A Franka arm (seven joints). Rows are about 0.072 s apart.
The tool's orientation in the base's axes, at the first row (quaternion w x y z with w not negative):
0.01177 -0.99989 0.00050 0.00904
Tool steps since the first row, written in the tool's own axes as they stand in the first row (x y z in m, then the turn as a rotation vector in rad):
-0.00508 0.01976 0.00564 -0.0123 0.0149 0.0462
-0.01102 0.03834 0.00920 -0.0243 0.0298 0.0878
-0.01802 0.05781 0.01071 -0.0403 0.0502 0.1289
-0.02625 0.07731 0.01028 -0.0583 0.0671 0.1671
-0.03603 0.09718 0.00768 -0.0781 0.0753 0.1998
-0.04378 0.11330 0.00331 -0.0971 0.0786 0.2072
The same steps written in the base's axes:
-0.00521 -0.01962 -0.00601 -0.0132 -0.0138 -0.0463
-0.01123 -0.03810 -0.00990 -0.0259 -0.0277 -0.0880
-0.01828 -0.05753 -0.01174 -0.0427 -0.0471 -0.1293
-0.02653 -0.07703 -0.01162 -0.0614 -0.0631 -0.1676
-0.03628 -0.09694 -0.00931 -0.0818 -0.0705 -0.2001
-0.04397 -0.11316 -0.00518 -0.1009 -0.0736 -0.2072

